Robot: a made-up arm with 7 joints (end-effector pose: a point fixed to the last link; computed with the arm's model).
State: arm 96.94 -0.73 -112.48 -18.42 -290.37 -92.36 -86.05
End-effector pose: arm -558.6 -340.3 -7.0 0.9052 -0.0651 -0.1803 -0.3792
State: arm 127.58 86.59 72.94 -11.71 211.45 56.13 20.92
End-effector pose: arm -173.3 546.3 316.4 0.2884 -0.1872 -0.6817 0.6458
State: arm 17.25 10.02 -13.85 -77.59 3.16 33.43 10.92
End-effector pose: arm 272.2 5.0 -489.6 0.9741 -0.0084 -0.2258 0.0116
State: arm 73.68 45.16 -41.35 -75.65 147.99 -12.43 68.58
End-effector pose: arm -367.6 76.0 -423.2 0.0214 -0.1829 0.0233 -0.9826
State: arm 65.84 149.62 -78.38 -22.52 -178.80 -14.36 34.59
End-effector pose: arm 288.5 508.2 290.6 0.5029 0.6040 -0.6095 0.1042
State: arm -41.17 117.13 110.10 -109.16 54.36 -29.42 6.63
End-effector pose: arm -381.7 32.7 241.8 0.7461 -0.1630 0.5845 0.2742
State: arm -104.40 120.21 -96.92 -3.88 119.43 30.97 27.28
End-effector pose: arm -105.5 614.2 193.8 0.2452 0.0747 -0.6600 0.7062
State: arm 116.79 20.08 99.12 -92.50 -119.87 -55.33 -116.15
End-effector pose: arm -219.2 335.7 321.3 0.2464 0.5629 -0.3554 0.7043
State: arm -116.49 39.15 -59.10 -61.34 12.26 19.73 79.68
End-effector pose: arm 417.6 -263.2 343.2 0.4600 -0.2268 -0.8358 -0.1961
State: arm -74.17 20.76 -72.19 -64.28 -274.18 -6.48 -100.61
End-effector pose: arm 484.6 -316.3 -136.9 0.1784 0.2048 -0.6600 -0.7005
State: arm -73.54 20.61 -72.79 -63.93 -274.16 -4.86 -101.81
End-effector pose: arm 484.3 -314.0 -146.2 0.1766 0.2053 -0.6431 -0.7163
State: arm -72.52 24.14 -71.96 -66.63 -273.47 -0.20 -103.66
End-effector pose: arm 490.7 -293.7 -141.3 0.1787 0.2052 -0.6150 -0.7400
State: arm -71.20 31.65 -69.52 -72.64 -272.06 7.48 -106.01
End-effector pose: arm 500.7 -254.2 -118.2 0.1814 0.2042 -0.5768 -0.7699
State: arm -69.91 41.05 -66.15 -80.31 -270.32 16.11 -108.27
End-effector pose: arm 505.3 -207.4 -82.1 0.1781 0.2041 -0.5366 -0.7992
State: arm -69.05 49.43 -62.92 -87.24 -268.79 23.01 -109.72
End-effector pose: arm 501.4 -169.1 -44.9 0.1701 0.2074 -0.5050 -0.8204
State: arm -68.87 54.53 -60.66 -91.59 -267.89 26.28 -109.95
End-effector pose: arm 494.5 -149.0 -17.4 0.1636 0.2138 -0.4930 -0.8273
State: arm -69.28 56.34 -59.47 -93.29 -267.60 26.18 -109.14
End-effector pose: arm 490.3 -144.3 -0.9 0.1622 0.2209 -0.5014 -0.8207
